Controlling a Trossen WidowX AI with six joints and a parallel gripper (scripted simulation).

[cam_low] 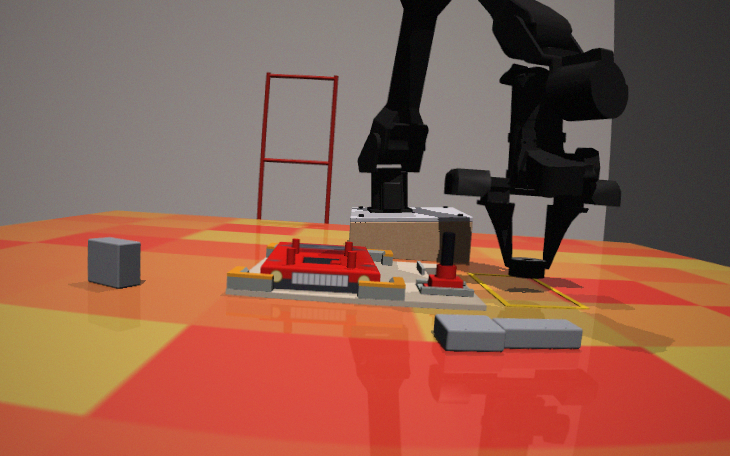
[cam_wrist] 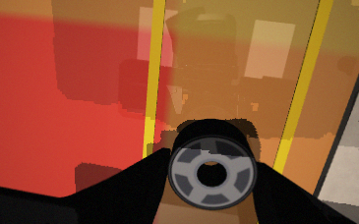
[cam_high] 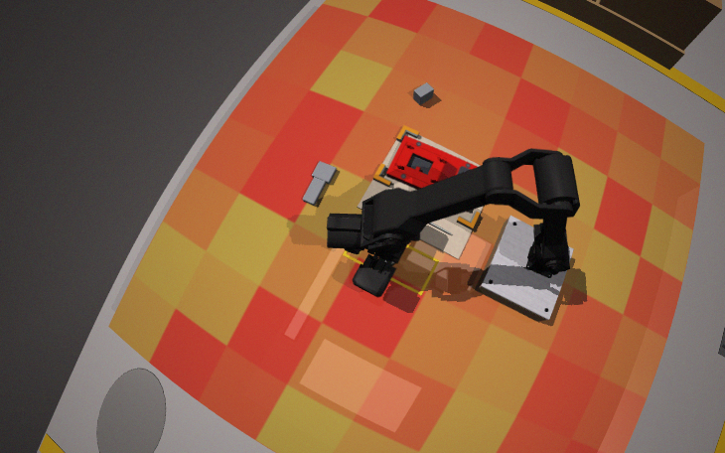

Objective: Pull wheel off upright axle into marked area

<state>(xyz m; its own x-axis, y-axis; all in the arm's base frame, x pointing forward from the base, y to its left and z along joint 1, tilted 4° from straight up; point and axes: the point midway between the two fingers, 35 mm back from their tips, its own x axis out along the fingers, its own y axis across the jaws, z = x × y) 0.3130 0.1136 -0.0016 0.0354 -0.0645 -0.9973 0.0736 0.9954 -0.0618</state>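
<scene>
My gripper tip is now right at the wheel. Also, from my gripper tip: grey hub: 4 cm ahead, 10 cm to the right, 1 cm above.
</scene>
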